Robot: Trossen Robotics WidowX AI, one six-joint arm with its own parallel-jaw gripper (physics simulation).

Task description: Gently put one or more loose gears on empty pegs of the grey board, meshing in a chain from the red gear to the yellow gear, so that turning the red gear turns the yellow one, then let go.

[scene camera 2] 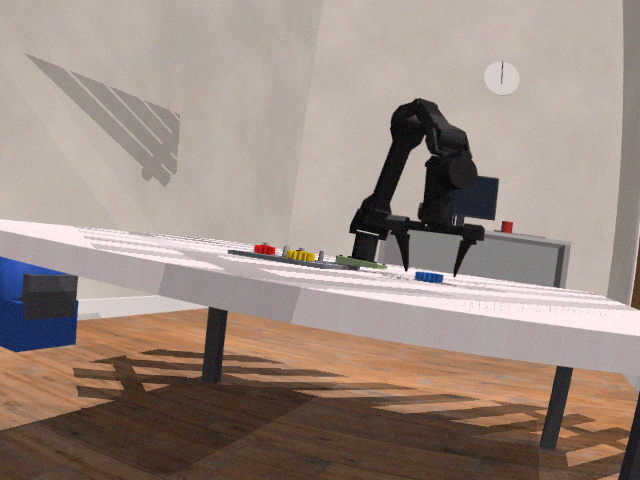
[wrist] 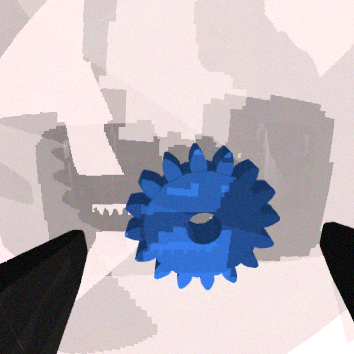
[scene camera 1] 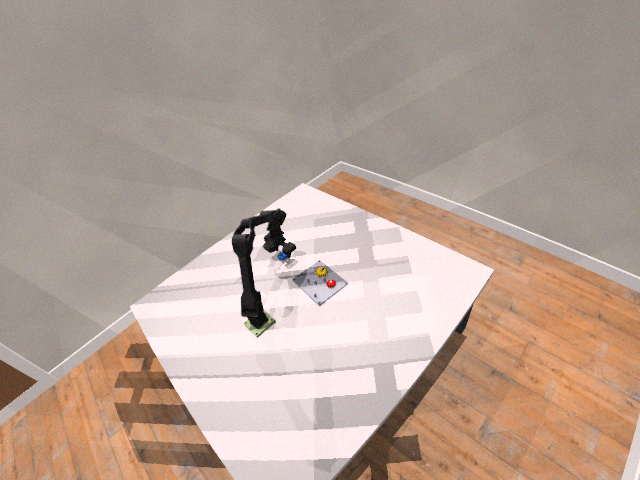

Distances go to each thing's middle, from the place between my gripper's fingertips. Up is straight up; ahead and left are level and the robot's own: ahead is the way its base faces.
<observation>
Right now the blue gear [wrist: 238,202] is 10 mm behind my hand and 10 mm below it. Round my hand: grey board [scene camera 1: 323,292] 30 mm behind, 270 mm to the right, 10 mm below.
</observation>
